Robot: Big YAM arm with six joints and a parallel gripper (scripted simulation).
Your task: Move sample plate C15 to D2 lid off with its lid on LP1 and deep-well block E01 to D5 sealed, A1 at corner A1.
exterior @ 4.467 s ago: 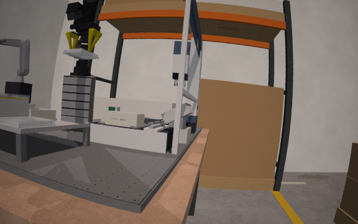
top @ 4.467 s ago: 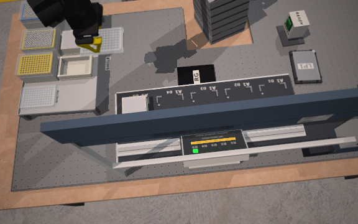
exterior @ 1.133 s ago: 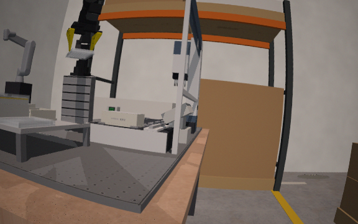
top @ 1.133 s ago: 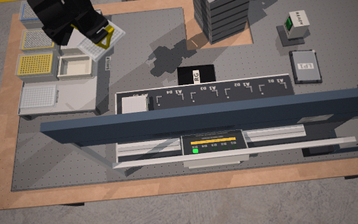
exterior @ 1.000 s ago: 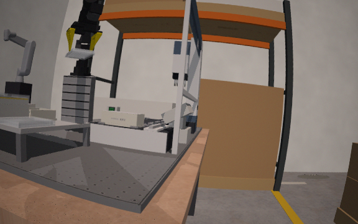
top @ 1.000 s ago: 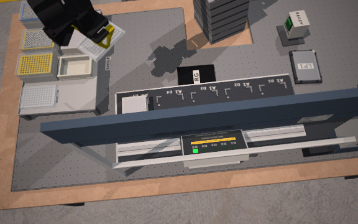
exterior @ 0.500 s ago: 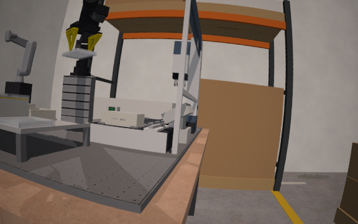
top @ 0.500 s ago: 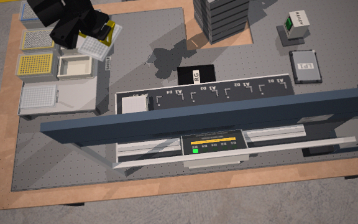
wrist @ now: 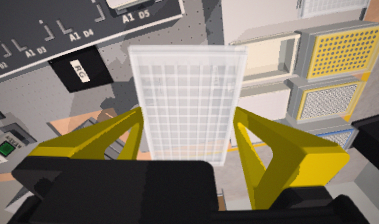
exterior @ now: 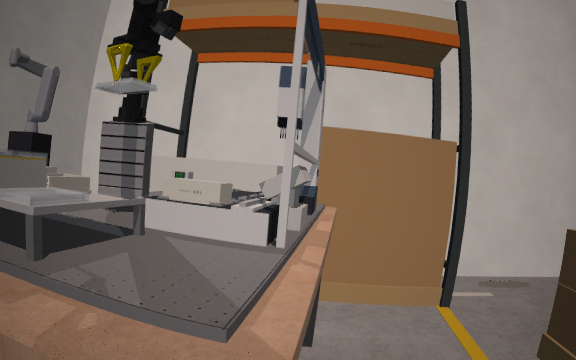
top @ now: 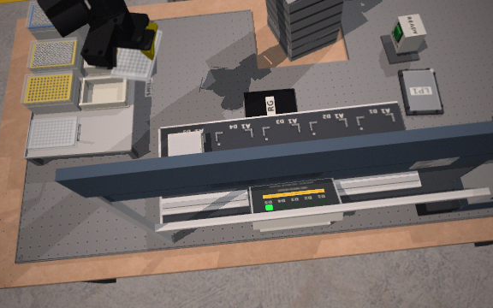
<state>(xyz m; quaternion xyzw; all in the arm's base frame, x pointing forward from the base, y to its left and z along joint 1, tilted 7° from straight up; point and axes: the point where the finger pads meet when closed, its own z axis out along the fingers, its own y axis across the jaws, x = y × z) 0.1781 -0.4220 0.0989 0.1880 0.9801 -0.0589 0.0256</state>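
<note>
My gripper is now 1 cm past the sample plate C15 and 1 cm above it. Also, from my hand: reservoir: 7 cm behind, 14 cm to the right, 23 cm below; then shelf: 14 cm behind, 20 cm to the right, 24 cm below; then shelf label: 11 cm behind, 4 cm to the right, 30 cm below.
</note>
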